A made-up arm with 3 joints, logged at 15 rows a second.
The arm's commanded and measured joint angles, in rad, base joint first. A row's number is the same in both.
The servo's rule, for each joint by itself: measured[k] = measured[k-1] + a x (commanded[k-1-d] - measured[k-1]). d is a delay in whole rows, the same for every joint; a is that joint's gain. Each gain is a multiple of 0.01, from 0.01 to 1. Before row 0 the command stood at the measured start. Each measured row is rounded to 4 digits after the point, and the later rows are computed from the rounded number. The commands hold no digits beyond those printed.
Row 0, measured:
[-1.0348 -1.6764 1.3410]
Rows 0 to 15, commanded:
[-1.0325 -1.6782 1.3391]
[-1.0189 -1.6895 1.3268]
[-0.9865 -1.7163 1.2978]
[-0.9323 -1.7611 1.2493]
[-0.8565 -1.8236 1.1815]
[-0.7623 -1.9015 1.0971]
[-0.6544 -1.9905 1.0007]
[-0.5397 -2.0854 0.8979]
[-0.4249 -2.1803 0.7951]
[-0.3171 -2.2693 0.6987]
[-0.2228 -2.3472 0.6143]
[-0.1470 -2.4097 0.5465]
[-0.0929 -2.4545 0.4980]
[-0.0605 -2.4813 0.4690]
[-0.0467 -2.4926 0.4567]
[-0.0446 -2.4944 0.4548]
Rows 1 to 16, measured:
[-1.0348 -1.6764 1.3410]
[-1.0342 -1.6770 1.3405]
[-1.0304 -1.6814 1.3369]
[-1.0194 -1.6936 1.3267]
[-0.9976 -1.7172 1.3066]
[-0.9623 -1.7544 1.2741]
[-0.9123 -1.8059 1.2281]
[-0.8478 -1.8705 1.1690]
[-0.7708 -1.9457 1.0985]
[-0.6843 -2.0278 1.0196]
[-0.5925 -2.1123 0.9362]
[-0.5001 -2.1945 0.8525]
[-0.4118 -2.2698 0.7729]
[-0.3321 -2.3344 0.7014]
[-0.2642 -2.3858 0.6410]
[-0.2098 -2.4232 0.5931]
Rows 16 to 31, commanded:
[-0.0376 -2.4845 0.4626]
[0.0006 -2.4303 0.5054]
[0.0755 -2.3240 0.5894]
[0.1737 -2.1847 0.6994]
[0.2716 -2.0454 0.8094]
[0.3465 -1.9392 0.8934]
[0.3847 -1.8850 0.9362]
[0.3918 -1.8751 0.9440]
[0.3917 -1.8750 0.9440]
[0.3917 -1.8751 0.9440]
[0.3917 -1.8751 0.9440]
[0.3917 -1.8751 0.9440]
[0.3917 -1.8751 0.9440]
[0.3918 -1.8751 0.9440]
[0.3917 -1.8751 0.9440]
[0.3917 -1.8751 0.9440]
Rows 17 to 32, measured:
[-0.1685 -2.4481 0.5571]
[-0.1358 -2.4608 0.5325]
[-0.1017 -2.4501 0.5255]
[-0.0574 -2.4060 0.5421]
[0.0004 -2.3285 0.5830]
[0.0682 -2.2294 0.6419]
[0.1378 -2.1278 0.7073]
[0.1995 -2.0428 0.7668]
[0.2476 -1.9841 0.8129]
[0.2836 -1.9459 0.8470]
[0.3106 -1.9211 0.8722]
[0.3309 -1.9050 0.8909]
[0.3461 -1.8945 0.9047]
[0.3575 -1.8877 0.9149]
[0.3661 -1.8833 0.9225]
[0.3725 -1.8804 0.9281]

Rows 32 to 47, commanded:
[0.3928 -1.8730 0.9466]
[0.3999 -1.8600 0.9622]
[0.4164 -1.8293 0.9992]
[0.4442 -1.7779 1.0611]
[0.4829 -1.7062 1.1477]
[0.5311 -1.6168 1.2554]
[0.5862 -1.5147 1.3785]
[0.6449 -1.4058 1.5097]
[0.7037 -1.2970 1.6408]
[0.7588 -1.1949 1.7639]
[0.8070 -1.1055 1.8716]
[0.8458 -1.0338 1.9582]
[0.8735 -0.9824 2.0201]
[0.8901 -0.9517 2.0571]
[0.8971 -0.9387 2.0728]
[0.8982 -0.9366 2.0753]
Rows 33 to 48, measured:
[0.3773 -1.8785 0.9322]
[0.3812 -1.8766 0.9359]
[0.3859 -1.8708 0.9427]
[0.3935 -1.8563 0.9574]
[0.4062 -1.8289 0.9844]
[0.4254 -1.7860 1.0269]
[0.4518 -1.7268 1.0863]
[0.4854 -1.6526 1.1623]
[0.5253 -1.5662 1.2526]
[0.5699 -1.4720 1.3535]
[0.6171 -1.3750 1.4602]
[0.6646 -1.2807 1.5672]
[0.7099 -1.1943 1.6689]
[0.7508 -1.1201 1.7602]
[0.7856 -1.0612 1.8374]
[0.8135 -1.0183 1.8986]

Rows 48 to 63, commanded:
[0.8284 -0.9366 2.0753]
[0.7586 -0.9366 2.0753]
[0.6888 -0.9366 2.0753]
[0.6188 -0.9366 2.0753]
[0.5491 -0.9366 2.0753]
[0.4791 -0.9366 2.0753]
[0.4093 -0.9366 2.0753]
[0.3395 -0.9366 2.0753]
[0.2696 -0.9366 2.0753]
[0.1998 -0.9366 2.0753]
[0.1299 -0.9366 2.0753]
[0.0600 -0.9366 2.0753]
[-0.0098 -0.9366 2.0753]
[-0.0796 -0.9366 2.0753]
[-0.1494 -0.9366 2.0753]
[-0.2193 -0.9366 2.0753]
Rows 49 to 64, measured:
[0.8347 -0.9897 1.9445]
[0.8331 -0.9711 1.9785]
[0.8145 -0.9590 2.0037]
[0.7831 -0.9512 2.0223]
[0.7420 -0.9461 2.0361]
[0.6938 -0.9428 2.0463]
[0.6401 -0.9406 2.0538]
[0.5824 -0.9392 2.0594]
[0.5217 -0.9383 2.0635]
[0.4587 -0.9377 2.0666]
[0.3940 -0.9373 2.0689]
[0.3280 -0.9371 2.0706]
[0.2610 -0.9369 2.0718]
[0.1933 -0.9368 2.0727]
[0.1251 -0.9367 2.0734]
[0.0565 -0.9367 2.0739]

